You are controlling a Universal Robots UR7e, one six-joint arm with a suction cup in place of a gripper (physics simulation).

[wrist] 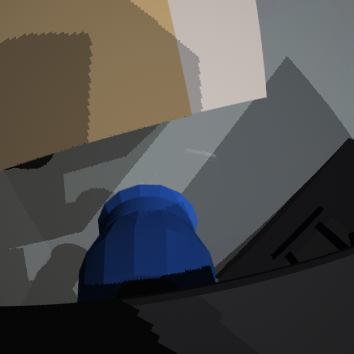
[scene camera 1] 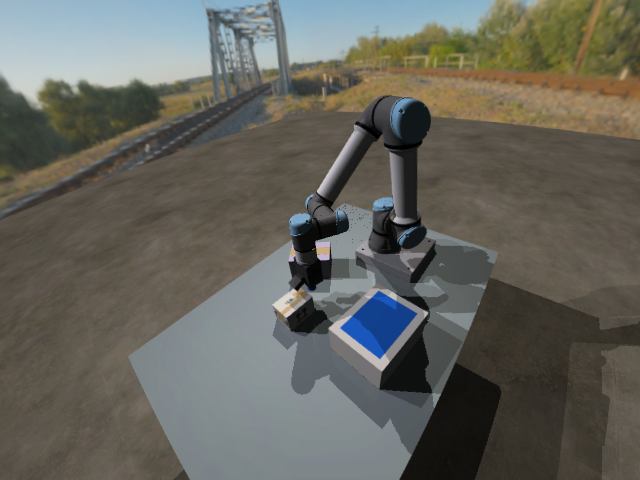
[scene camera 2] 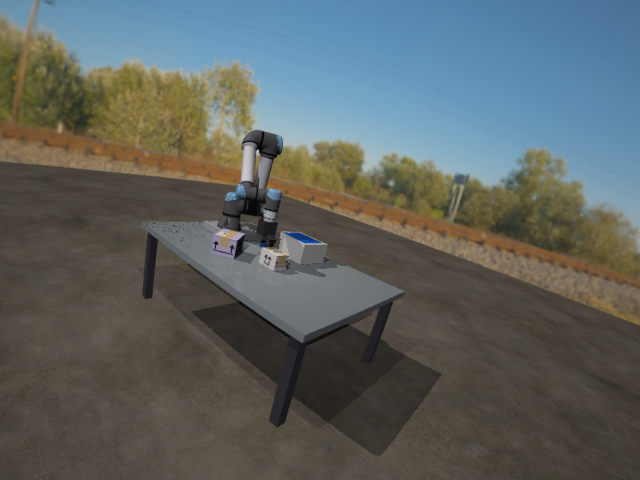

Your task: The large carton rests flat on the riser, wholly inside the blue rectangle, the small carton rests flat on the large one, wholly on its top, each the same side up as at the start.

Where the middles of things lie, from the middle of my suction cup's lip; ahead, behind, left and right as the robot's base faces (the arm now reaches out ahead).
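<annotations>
Position of the small carton (scene camera 1: 294, 307), counted from my suction cup: 100 mm ahead, 20 mm to the left, 40 mm below. Going by their middles, the small carton is the nearest to my suction cup of the things named here, and the riser (scene camera 1: 376, 333) is the farthest. From my suction cup, the riser is 300 mm to the left, 50 mm behind and 20 mm below; the large carton (scene camera 2: 226, 243) is 150 mm to the right, 110 mm behind and 30 mm below.
</annotations>
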